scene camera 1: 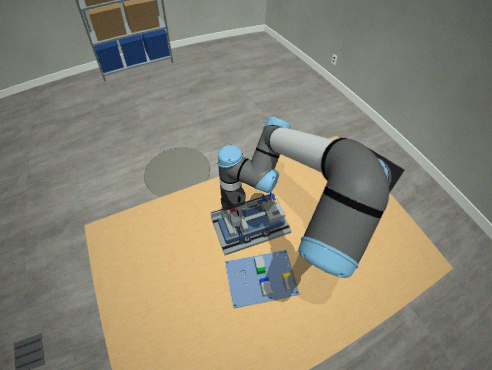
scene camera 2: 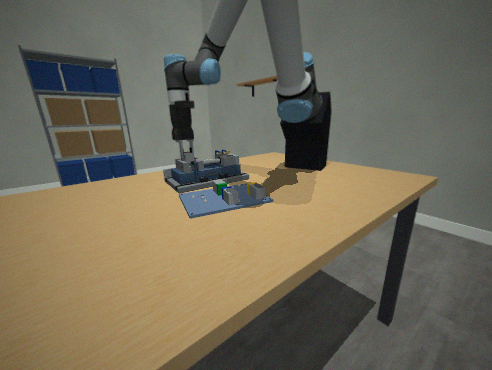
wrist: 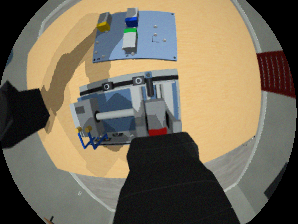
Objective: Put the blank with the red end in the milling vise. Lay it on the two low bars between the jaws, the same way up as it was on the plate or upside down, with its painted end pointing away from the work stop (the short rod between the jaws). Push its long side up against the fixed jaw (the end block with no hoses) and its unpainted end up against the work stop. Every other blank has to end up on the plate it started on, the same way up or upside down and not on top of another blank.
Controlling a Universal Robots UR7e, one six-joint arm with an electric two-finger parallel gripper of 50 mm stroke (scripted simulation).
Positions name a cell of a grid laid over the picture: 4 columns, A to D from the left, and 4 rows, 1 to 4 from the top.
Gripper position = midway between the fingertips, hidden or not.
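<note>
Gripper (scene camera 2: B2) visible, likewise the gripper (wrist: C3). A milling vise (scene camera 1: C3) is present; the vise (wrist: B2) appears here as well.
</note>
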